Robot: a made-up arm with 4 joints.
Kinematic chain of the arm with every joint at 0, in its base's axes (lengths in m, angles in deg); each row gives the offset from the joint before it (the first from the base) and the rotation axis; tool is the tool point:
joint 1: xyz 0 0 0.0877 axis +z
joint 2: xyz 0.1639 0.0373 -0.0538 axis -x
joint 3: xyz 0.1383 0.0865 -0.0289 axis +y
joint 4: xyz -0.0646 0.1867 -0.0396 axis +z
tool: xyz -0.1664 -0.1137 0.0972
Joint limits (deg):
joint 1: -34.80..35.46
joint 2: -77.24..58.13
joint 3: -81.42..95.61
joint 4: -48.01..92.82
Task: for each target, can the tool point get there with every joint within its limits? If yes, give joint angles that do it. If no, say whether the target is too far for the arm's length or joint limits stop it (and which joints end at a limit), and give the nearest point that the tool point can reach.
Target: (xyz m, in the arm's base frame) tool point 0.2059 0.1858 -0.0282
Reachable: yes | joints -8.43 -37.79 -64.29 24.05
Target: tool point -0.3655 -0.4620 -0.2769
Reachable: no: joint limits stop it (at a limit: joint 1, joint 2) | nearest point 0.1085 -0.1744 -0.2534 | short by 0.555 m
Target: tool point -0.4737 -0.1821 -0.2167
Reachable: no: joint limits stop it (at a limit: joint 1, joint 2) | nearest point -0.0607 0.1372 -0.2152 | short by 0.522 m
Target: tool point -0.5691 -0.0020 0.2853
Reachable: no: joint limits stop it (at a limit: joint 1) | nearest point -0.1300 0.2383 0.2344 | short by 0.503 m
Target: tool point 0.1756 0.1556 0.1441
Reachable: yes | joints -26.27 -1.85 18.73 -7.89
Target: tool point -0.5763 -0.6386 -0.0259
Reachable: no: too far | nearest point 0.0989 -0.2066 0.2420 | short by 0.845 m
